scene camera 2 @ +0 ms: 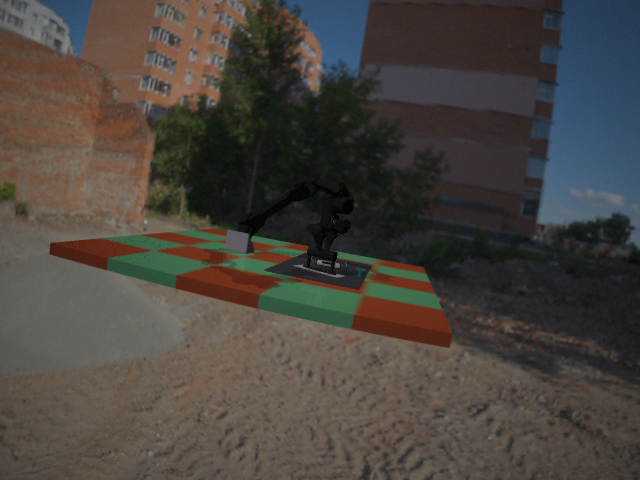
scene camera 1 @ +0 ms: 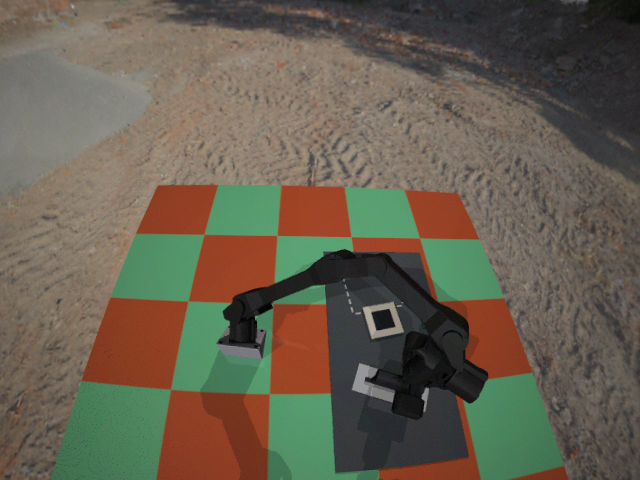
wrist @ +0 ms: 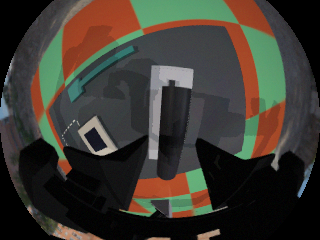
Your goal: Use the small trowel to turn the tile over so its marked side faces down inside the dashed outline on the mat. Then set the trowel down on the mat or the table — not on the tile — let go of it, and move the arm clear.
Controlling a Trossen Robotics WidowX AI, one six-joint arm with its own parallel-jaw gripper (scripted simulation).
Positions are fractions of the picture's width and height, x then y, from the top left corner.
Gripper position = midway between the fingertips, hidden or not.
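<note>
A tile (scene camera 1: 0.60, 0.67) is there for me to see, and the wrist view shows the tile (wrist: 0.29, 0.56) too. I see a trowel (scene camera 1: 0.59, 0.80), which the wrist view gives me as well, the trowel (wrist: 0.53, 0.38), and I see a dark mat (scene camera 1: 0.57, 0.90). My gripper (scene camera 2: 0.50, 0.52) is open and holds nothing; in the wrist view I find my gripper (wrist: 0.54, 0.59) again.
</note>
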